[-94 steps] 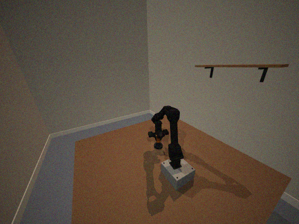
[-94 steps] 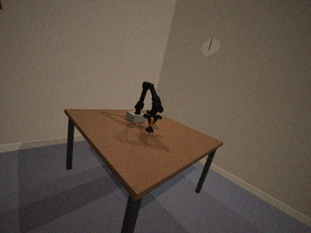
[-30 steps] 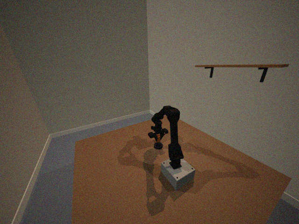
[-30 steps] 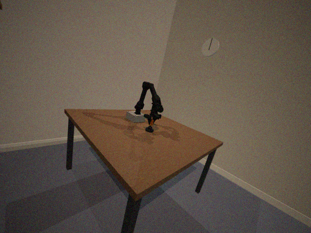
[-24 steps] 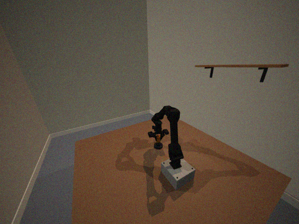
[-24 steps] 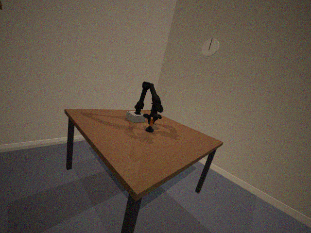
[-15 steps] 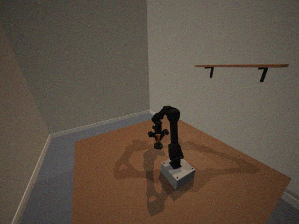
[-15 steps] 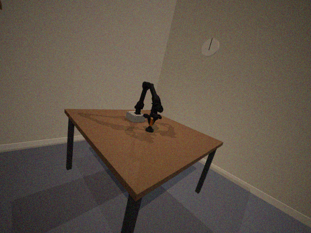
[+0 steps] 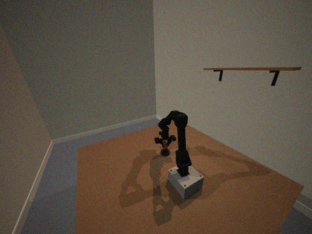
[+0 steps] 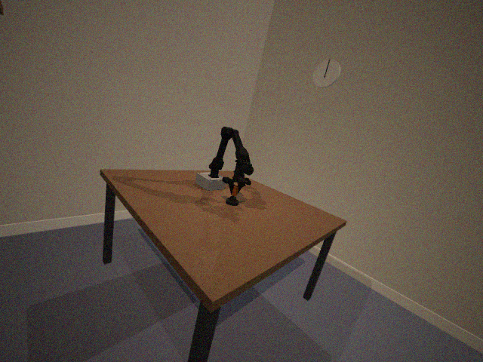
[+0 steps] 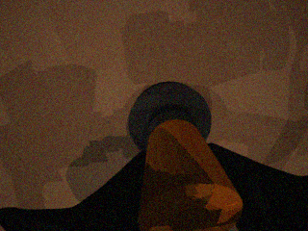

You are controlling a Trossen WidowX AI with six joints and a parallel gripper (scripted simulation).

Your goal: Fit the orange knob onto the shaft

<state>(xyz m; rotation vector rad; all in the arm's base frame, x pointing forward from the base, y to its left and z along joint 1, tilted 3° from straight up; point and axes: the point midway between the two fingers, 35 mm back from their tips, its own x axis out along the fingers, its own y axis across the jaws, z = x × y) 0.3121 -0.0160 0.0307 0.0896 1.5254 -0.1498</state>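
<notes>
My gripper tip is 2 cm below the orange knob. Round my gripper tip: round pedestal (4 cm below).
</notes>
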